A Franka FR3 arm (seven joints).
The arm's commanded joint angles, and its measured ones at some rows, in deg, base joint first. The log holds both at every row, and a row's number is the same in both.
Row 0, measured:
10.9, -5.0, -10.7, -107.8, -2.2, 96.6, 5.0
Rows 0 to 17, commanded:
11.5, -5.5, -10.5, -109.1, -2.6, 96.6, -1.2
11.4, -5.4, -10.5, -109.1, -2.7, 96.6, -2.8
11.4, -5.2, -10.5, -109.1, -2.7, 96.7, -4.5
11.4, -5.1, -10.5, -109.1, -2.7, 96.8, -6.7
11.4, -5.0, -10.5, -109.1, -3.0, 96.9, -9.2
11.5, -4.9, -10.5, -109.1, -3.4, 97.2, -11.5
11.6, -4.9, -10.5, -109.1, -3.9, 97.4, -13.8
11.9, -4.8, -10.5, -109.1, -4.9, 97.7, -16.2
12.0, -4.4, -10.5, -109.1, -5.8, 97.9, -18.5
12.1, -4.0, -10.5, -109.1, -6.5, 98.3, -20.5
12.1, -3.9, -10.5, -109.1, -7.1, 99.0, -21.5
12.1, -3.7, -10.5, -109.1, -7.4, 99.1, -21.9
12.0, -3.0, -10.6, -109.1, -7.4, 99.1, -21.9
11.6, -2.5, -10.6, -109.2, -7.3, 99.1, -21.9
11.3, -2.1, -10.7, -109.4, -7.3, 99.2, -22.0
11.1, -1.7, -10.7, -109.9, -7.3, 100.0, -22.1
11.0, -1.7, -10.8, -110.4, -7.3, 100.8, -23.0
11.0, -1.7, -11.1, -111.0, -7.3, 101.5, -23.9
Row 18, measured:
11.5, -1.6, -10.8, -108.7, -6.4, 98.7, -21.4
